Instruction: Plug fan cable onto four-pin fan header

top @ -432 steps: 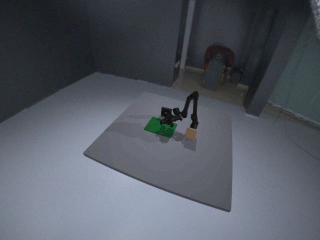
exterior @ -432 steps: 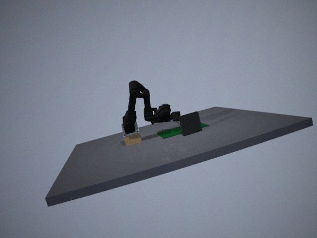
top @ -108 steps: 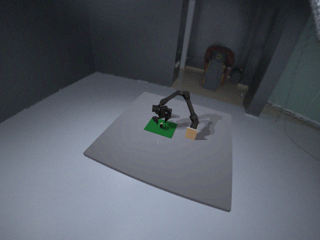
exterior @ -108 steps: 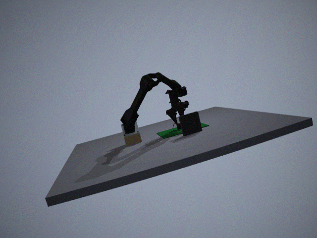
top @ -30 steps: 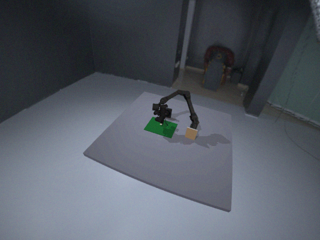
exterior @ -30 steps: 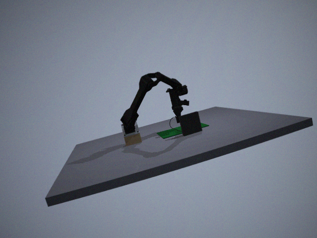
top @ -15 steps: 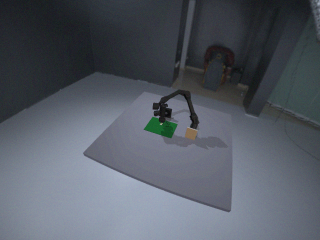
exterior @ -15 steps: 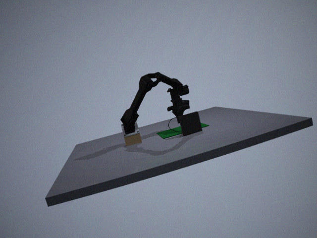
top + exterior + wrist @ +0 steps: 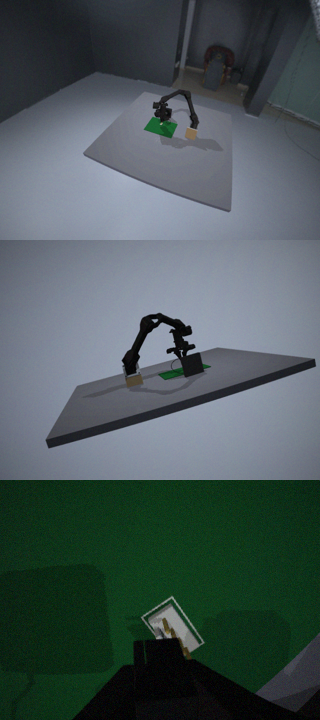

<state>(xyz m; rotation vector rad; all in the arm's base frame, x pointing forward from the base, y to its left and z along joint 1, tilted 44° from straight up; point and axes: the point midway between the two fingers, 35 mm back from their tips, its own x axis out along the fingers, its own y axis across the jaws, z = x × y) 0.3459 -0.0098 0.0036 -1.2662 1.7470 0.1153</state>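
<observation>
The green board lies 80 mm below my gripper tip, 20 mm to the left of it and 10 mm behind it. The rest, counted from my gripper tip: dark square fan: 170 mm to the right, 10 mm ahead; fan plug: 10 mm to the right, 10 mm above.
</observation>
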